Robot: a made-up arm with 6 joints. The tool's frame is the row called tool.
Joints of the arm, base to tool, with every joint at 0 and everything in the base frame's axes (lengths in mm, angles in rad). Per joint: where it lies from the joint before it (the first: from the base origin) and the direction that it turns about. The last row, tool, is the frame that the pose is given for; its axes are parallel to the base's.
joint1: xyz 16.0 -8.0 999.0 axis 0 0 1
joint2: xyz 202.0 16.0 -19.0 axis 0 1 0
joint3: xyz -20.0 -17.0 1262.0 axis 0 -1 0
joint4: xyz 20.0 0.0 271.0 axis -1 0 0
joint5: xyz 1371.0 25.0 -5.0 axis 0 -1 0
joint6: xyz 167.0 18.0 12.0 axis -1 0 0
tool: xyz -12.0 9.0 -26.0
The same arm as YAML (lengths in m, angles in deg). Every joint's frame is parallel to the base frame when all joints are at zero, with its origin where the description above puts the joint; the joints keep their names.
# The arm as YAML. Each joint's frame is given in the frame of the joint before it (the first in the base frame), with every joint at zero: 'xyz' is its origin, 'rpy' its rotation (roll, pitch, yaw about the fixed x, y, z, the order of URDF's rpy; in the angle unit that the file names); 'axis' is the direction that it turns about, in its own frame. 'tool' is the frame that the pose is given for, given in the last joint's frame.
units:
  length: m
  angle: deg
joints:
  - name: joint1
    type: revolute
    origin:
      xyz: [0.016, -0.008, 0.999]
      rpy: [0.0, 0.0, 0.0]
    axis: [0.0, 0.0, 1.0]
  - name: joint2
    type: revolute
    origin:
      xyz: [0.202, 0.016, -0.019]
      rpy: [0.0, 0.0, 0.0]
    axis: [0.0, 1.0, 0.0]
  - name: joint3
    type: revolute
    origin:
      xyz: [-0.02, -0.017, 1.262]
      rpy: [0.0, 0.0, 0.0]
    axis: [0.0, -1.0, 0.0]
  - name: joint4
    type: revolute
    origin:
      xyz: [0.02, 0.0, 0.271]
      rpy: [0.0, 0.0, 0.0]
    axis: [-1.0, 0.0, 0.0]
  - name: joint5
    type: revolute
    origin:
      xyz: [1.371, 0.025, -0.005]
      rpy: [0.0, 0.0, 0.0]
    axis: [0.0, -1.0, 0.0]
  - name: joint6
    type: revolute
    origin:
      xyz: [0.167, 0.018, 0.012]
      rpy: [0.0, 0.0, 0.0]
    axis: [-1.0, 0.0, 0.0]
tool:
  origin:
    xyz: [-0.012, 0.009, -0.026]
    rpy: [0.0, 0.0, 0.0]

